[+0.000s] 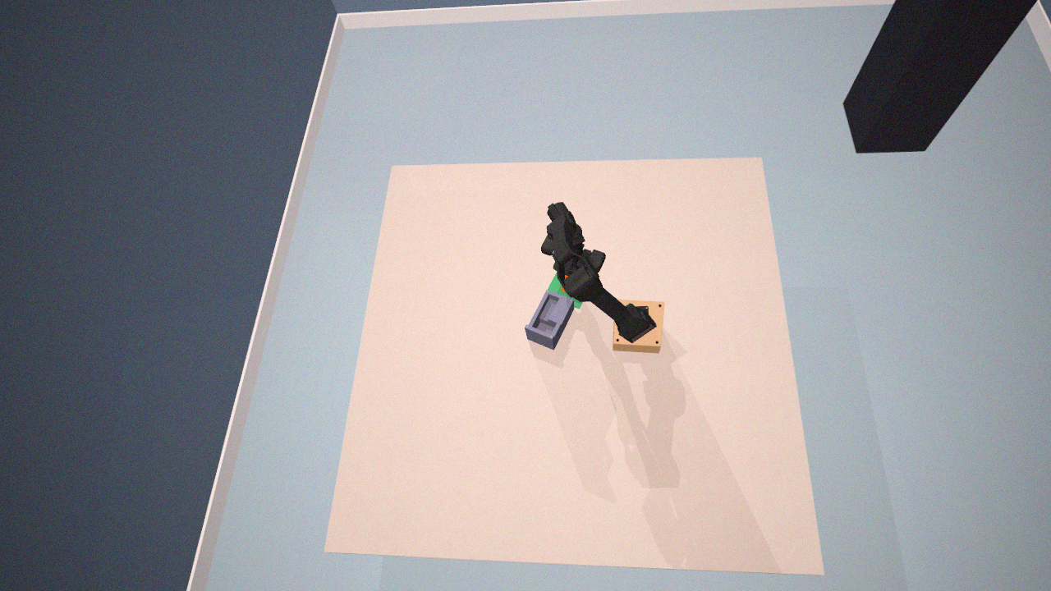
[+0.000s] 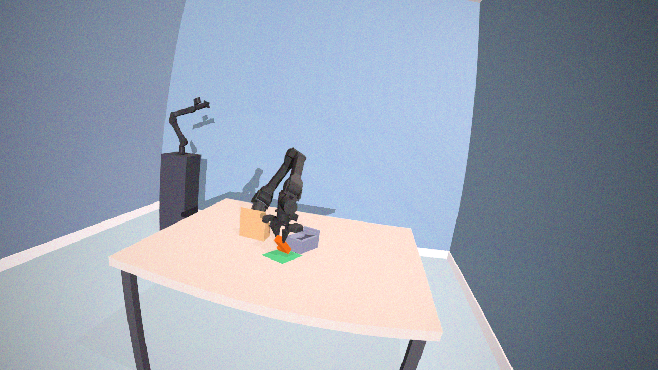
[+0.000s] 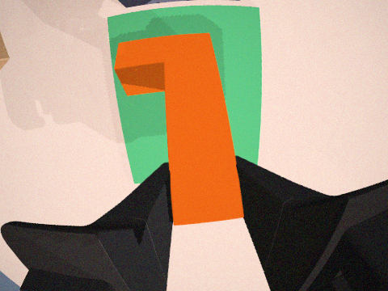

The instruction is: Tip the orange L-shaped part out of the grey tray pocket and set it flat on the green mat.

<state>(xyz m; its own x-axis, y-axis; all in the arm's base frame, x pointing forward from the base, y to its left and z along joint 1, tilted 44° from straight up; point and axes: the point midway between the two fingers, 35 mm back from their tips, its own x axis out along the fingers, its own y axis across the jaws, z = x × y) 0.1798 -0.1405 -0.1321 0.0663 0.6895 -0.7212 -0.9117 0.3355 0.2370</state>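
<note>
Now: the green mat 10 mm ahead of my gripper tip, 20 mm to the left of it and 90 mm below it. Round my gripper tip: orange L-shaped part: 30 mm to the left, 30 mm below.
</note>
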